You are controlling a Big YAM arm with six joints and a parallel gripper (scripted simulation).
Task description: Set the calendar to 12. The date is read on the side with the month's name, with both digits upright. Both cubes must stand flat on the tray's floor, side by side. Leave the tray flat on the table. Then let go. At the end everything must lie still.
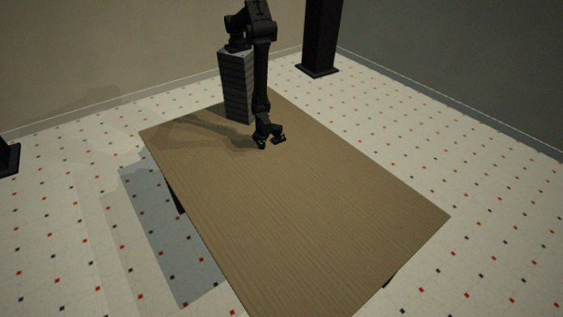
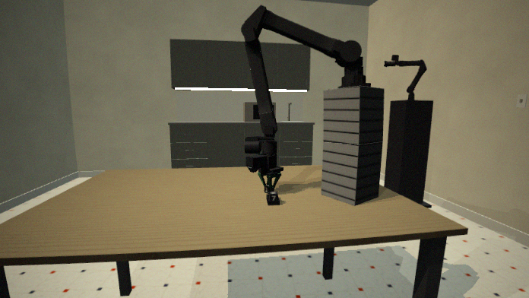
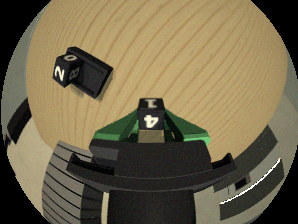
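Now: hand 110 mm to the right of the black calendar tray and 10 mm above it.
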